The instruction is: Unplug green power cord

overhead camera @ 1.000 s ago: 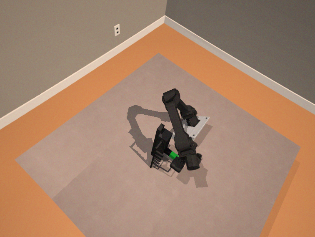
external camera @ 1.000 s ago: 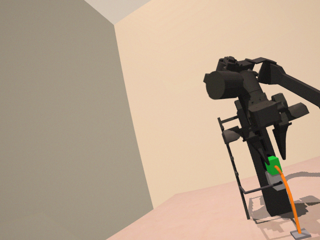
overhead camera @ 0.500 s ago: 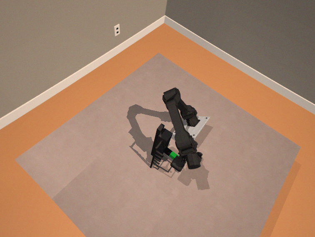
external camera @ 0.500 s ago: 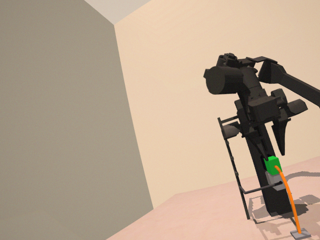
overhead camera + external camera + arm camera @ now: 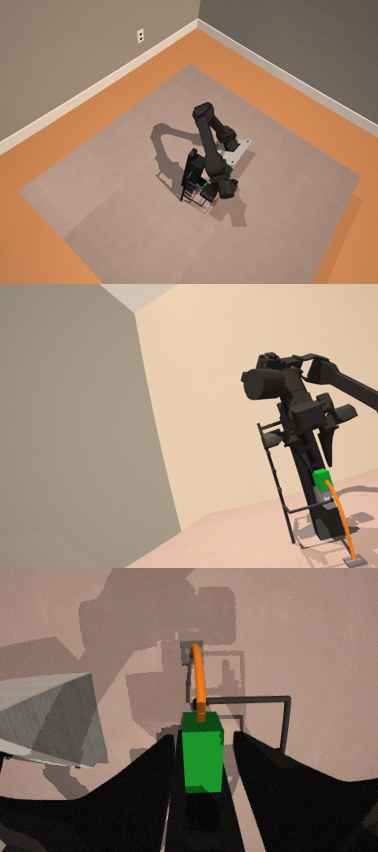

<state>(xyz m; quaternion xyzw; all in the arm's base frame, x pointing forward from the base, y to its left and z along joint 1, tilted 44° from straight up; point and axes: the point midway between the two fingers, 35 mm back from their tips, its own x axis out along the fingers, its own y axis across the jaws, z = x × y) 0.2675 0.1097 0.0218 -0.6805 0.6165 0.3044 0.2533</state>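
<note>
Now: the green plug 4 cm to the right of my gripper tip, 1 cm below it and 1 cm ahead of it. Round my gripper tip: thin black rack frame 10 cm to the right, 10 cm ahead, 1 cm below; grey pad 16 cm below, 4 cm to the left, 1 cm behind.
</note>
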